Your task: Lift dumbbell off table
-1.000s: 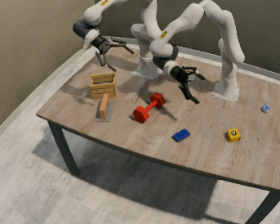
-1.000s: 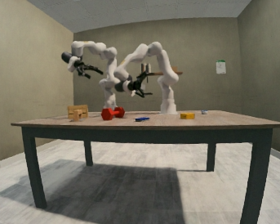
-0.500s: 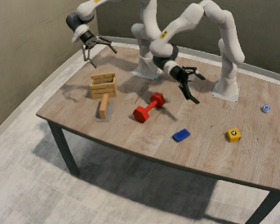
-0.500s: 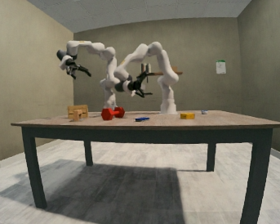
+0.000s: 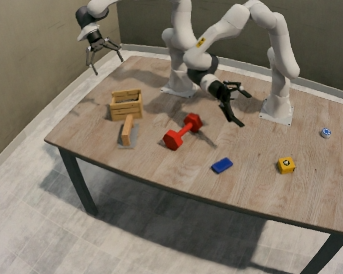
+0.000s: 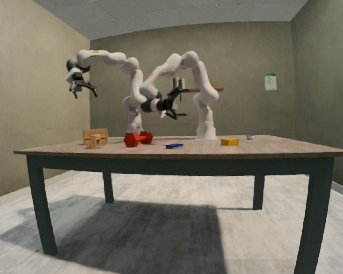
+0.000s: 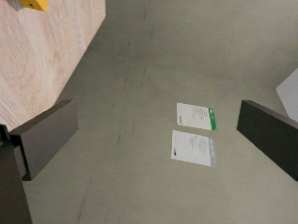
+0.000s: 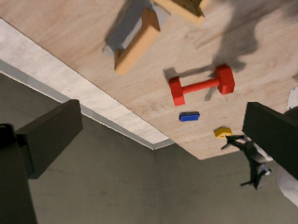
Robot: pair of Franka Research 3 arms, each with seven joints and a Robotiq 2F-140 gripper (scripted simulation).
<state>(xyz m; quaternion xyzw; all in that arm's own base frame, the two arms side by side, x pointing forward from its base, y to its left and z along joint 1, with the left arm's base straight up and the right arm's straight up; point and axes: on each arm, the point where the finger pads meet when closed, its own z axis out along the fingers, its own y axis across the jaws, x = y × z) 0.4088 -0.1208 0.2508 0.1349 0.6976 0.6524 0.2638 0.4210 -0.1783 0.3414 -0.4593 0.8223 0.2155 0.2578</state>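
Now: left hand 30 cm to the left of the red dumbbell, 21 cm above it and 1 cm short of it. Round my left hand: small blue-white round object 45 cm to the left, 33 cm behind, 24 cm below; blue block 24 cm below, 11 cm ahead, 5 cm to the right; wooden crate 67 cm to the right, 20 cm below, 6 cm behind.
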